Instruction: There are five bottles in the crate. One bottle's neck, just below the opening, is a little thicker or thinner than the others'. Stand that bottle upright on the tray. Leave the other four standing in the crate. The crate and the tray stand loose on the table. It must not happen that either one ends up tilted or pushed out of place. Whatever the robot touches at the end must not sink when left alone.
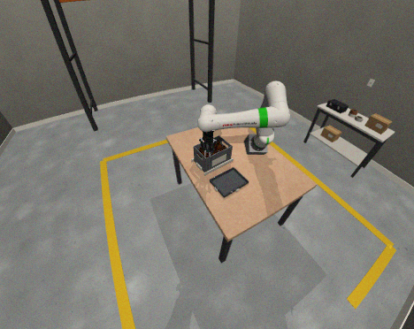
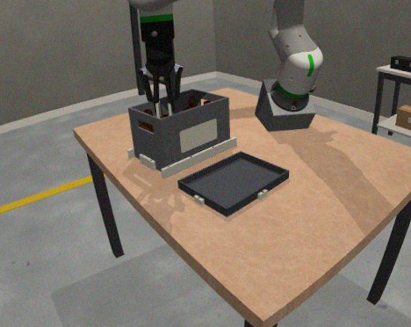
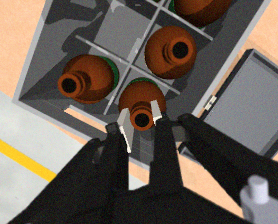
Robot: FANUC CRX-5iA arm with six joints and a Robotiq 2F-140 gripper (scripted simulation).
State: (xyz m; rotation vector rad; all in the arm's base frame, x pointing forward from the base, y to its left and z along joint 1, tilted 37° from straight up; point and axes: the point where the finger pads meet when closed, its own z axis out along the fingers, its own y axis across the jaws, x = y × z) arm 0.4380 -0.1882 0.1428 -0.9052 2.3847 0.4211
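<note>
Right now my hand is 17 cm past the bottle, 10 cm to the left of it and 9 cm above it. Round my hand: dark tray 22 cm to the left, 16 cm below, 6 cm behind; then dark grey crate 9 cm below, 9 cm behind, 5 cm to the right.
</note>
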